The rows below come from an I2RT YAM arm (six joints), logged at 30 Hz.
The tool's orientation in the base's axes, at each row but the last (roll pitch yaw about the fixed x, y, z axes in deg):
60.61 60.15 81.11
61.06 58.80 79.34
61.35 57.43 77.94
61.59 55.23 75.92
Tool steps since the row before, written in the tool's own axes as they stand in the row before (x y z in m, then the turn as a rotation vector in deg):
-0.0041 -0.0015 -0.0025 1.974 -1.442 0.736
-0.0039 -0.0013 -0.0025 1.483 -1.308 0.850
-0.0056 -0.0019 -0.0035 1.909 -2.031 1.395
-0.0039 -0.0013 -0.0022 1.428 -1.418 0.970
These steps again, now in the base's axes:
-0.0021 -0.0040 0.0023 1.365 -0.005 -2.158
-0.0023 -0.0037 0.0021 1.379 -0.116 -1.648
-0.0033 -0.0053 0.0029 2.168 -0.372 -2.208
-0.0023 -0.0036 0.0020 1.523 -0.208 -1.621

